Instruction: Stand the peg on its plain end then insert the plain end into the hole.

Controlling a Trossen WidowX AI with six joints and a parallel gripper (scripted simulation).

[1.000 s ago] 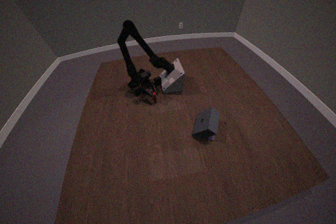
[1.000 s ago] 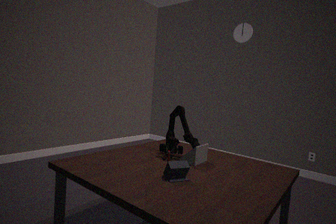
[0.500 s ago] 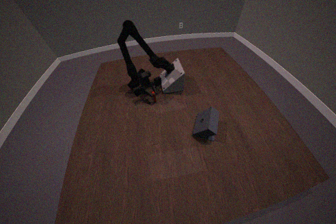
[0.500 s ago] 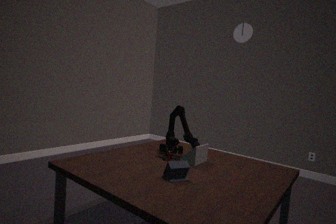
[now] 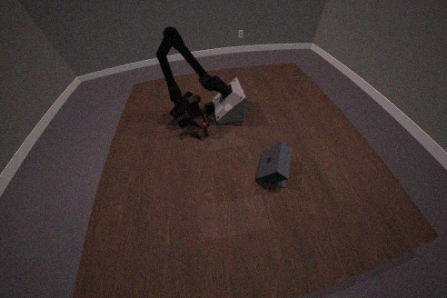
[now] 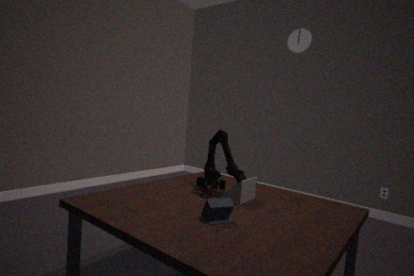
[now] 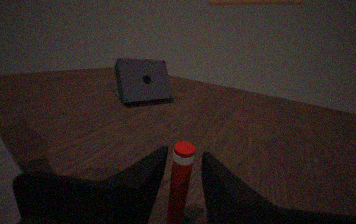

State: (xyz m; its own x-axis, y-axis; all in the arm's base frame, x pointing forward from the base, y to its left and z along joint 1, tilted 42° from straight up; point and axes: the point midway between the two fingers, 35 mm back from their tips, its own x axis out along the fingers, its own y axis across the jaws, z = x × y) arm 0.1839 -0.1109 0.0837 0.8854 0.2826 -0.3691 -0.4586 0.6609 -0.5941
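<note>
Right now my gripper tip is 1 cm past the red peg and 1 cm above it. From my gripper tip the other things lie so: grey sloped panel 21 cm ahead, 25 cm to the left, 2 cm below.
</note>
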